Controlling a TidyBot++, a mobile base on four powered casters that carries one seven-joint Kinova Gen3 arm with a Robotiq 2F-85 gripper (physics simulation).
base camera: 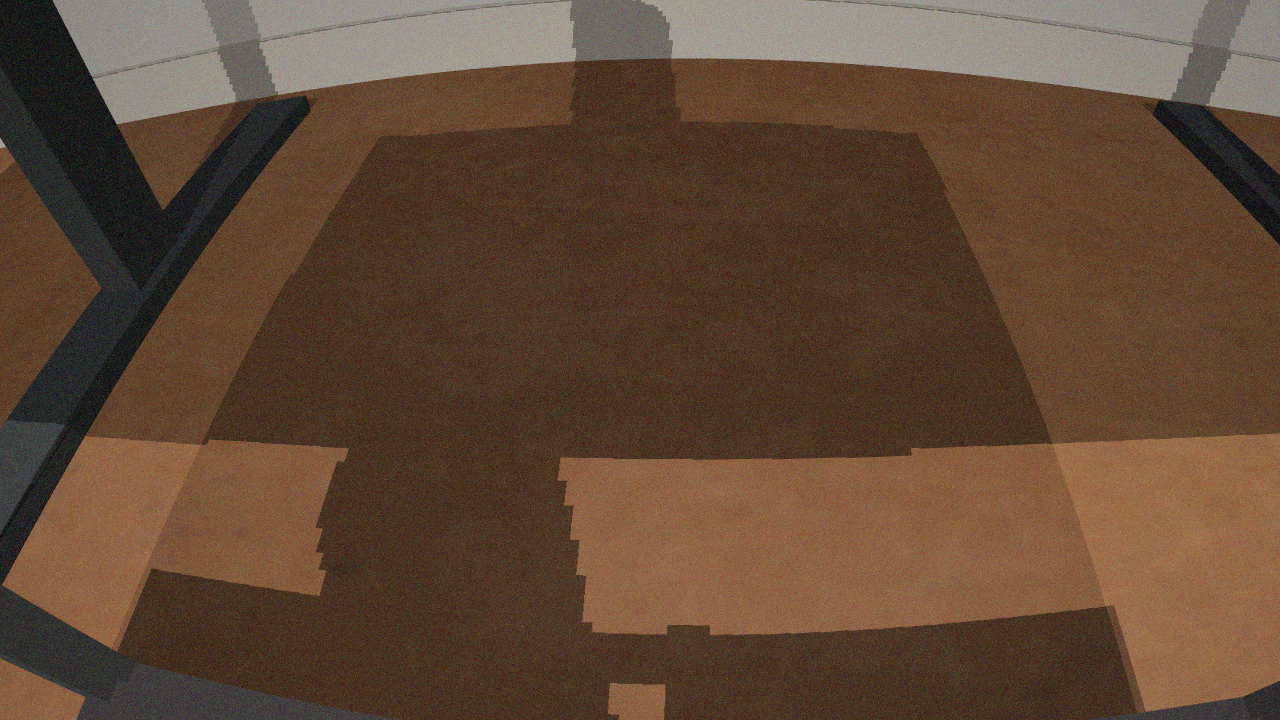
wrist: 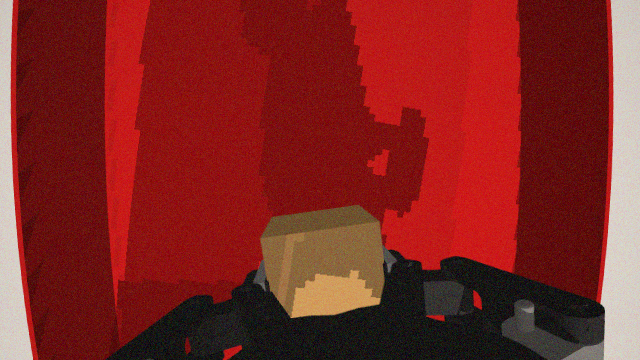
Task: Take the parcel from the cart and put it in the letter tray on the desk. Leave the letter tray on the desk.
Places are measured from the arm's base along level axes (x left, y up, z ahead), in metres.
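Pixels of known places: gripper, fingertip midpoint: (wrist: 323,269).
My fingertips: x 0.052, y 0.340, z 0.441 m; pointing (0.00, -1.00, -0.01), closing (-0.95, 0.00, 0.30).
Note:
For each thing: its middle in the pictures, then the offset to it from my fingertips. "spot": a spot on its surface instead. Level surfaces: height alone.
- parcel at the middle of its body: (wrist: 324,273) dx +0.001, dy +0.011, dz +0.001 m
- red letter tray at a spot on its surface: (wrist: 564,150) spot: dx -0.110, dy +0.021, dz +0.084 m
- pale desk top at its surface level: dy -0.017 m
- brown floor at its surface level: dy -0.737 m
The parcel (wrist: 330,260), a tan box, is in the lower middle of the wrist view. My gripper (wrist: 323,269) is shut on it, with a fingertip at its left and right sides. The red letter tray (wrist: 564,150) fills most of the wrist view, its long side walls running up the left and right. The parcel and gripper are over the tray's inside, and their shadow falls on its floor. The tray's near end is hidden behind the gripper. The cart does not show in the wrist view.
The pale desk top (wrist: 626,150) shows as strips left and right of the tray. In the base camera view, dark desk legs and floor bars (base camera: 205,210) (base camera: 1226,161) stand at left and right on the brown floor (base camera: 760,537). A pale wall (base camera: 447,44) is at the back.

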